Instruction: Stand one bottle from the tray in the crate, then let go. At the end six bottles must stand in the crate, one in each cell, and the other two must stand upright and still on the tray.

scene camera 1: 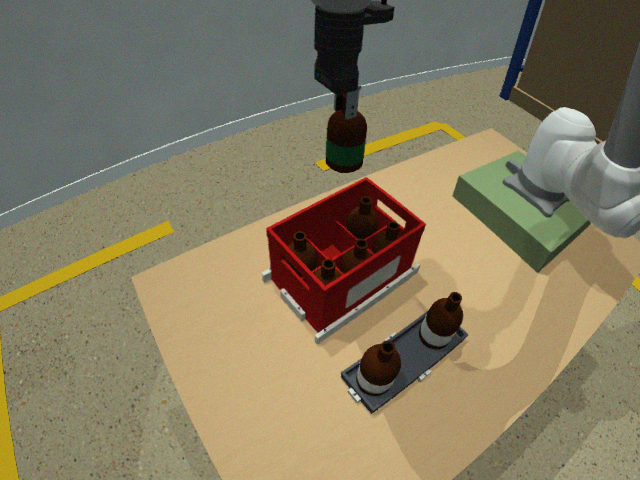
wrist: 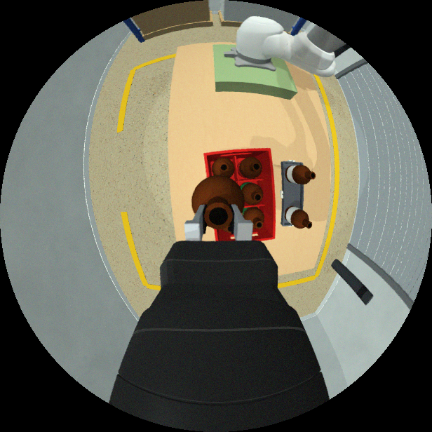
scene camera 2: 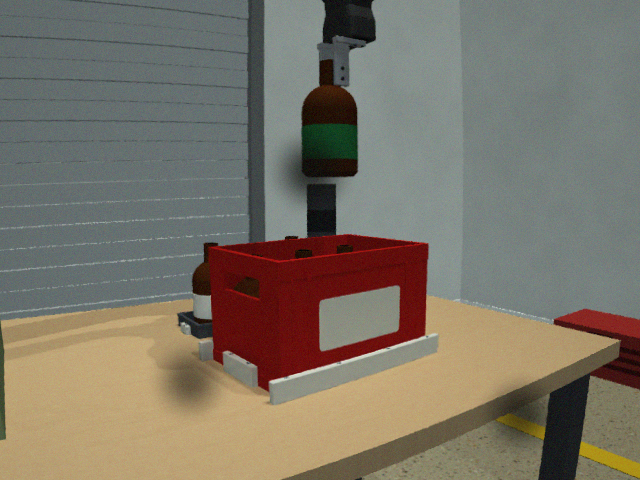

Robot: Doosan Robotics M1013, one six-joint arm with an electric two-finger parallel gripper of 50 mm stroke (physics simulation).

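Places are measured from the arm's base along level axes (x ahead, y left, z up), in metres.
Pixels of known places: gripper, fingertip midpoint: [scene camera 1: 345, 112] [scene camera 2: 334, 87]; arm's base, link origin: [scene camera 1: 537, 190].
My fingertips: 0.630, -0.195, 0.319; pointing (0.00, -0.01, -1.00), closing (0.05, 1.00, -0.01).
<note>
For each thing: its middle in the pictures, then the offset to it from my fingertips, as dx, dy, dz. Level surfaces: height alone.
- brown bottle with a green label, body centre: [scene camera 2: 329, 118] [scene camera 1: 346, 131] -0.008, +0.000, -0.042
- red crate, body centre: [scene camera 2: 320, 303] [scene camera 1: 345, 253] +0.022, +0.069, -0.308
- dark tray, body centre: [scene camera 1: 407, 356] +0.036, +0.318, -0.383
- wooden table, surface height: dz -0.395
My gripper [scene camera 1: 346, 103] [scene camera 2: 332, 67] [wrist: 217, 213] is shut on the neck of a brown bottle with a green label [scene camera 1: 345, 142] [scene camera 2: 329, 139] [wrist: 215, 192]. The bottle hangs upright, well above the red crate [scene camera 1: 297, 289] [scene camera 2: 242, 330] [wrist: 273, 200]. Several brown bottles stand in the crate's cells. In scene camera 1 a middle cell on the far long side shows its bare red floor. In the wrist view the held bottle hides part of the crate. Two bottles with white labels, one [scene camera 1: 379, 366] [wrist: 298, 218] and another [scene camera 1: 442, 322] [wrist: 300, 174], stand upright at the two ends of the dark tray [scene camera 1: 410, 356] [wrist: 292, 196].
White guide strips [scene camera 1: 367, 304] [scene camera 2: 356, 366] lie along the crate's base. Small white clips [scene camera 1: 424, 375] sit at the tray's edges. The arm's base stands on a green block [scene camera 1: 509, 217] [wrist: 250, 82] on the wooden table [scene camera 1: 217, 330] [scene camera 2: 103, 413] [wrist: 200, 120].
</note>
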